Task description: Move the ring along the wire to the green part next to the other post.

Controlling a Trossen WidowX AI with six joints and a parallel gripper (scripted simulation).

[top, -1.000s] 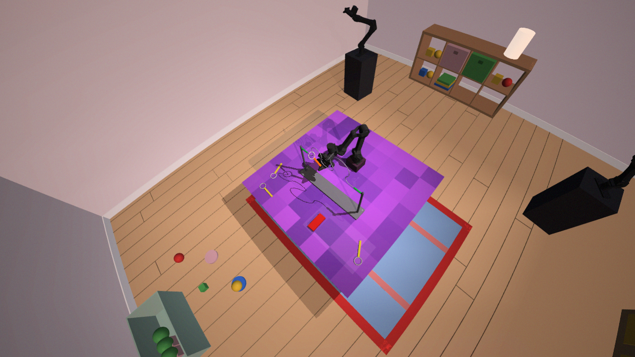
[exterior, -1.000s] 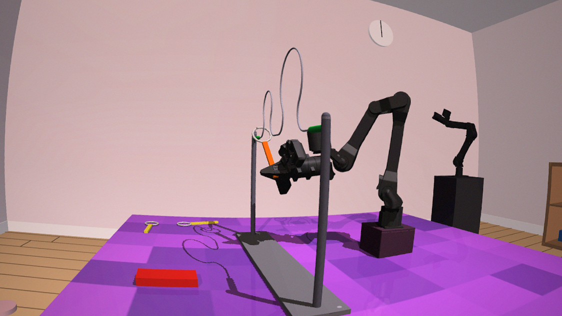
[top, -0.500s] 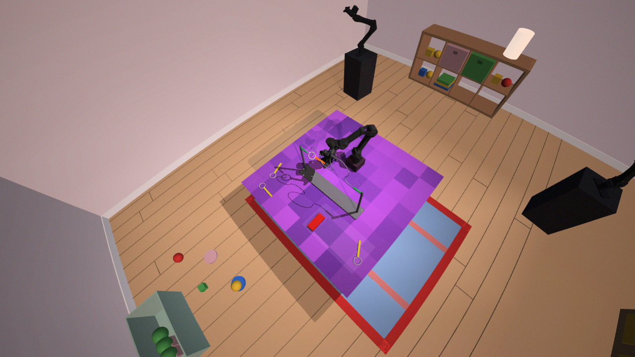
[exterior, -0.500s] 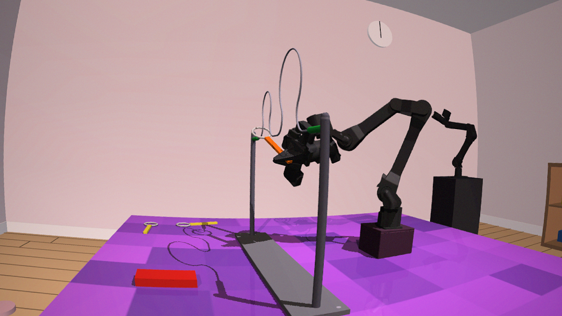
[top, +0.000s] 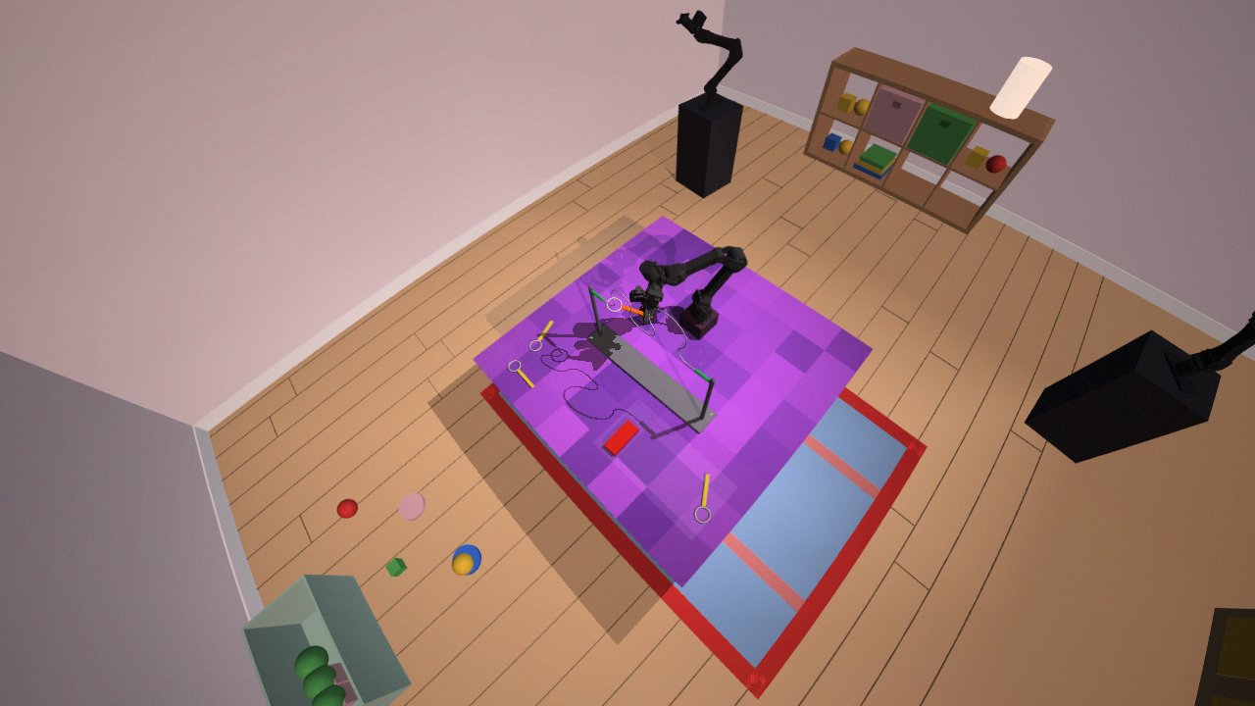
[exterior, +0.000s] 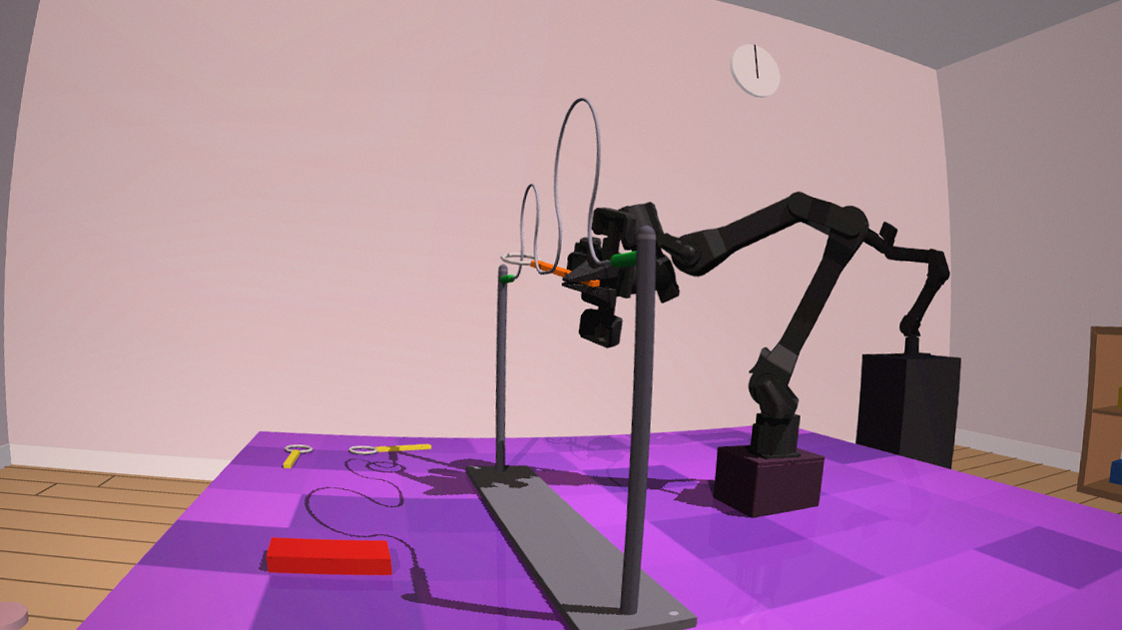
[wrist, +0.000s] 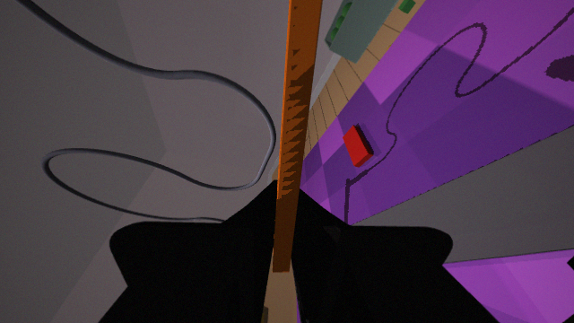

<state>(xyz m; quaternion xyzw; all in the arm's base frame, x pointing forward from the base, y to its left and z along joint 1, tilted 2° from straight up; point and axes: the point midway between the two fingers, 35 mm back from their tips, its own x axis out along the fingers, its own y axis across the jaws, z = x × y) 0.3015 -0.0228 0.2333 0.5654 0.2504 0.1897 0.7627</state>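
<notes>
Now: gripper tip 9 cm to the left of the ring with orange handle, 3 cm below it and 2 cm short of it. Round my gripper tip: red block 31 cm below, 29 cm ahead, 19 cm to the left.
</notes>
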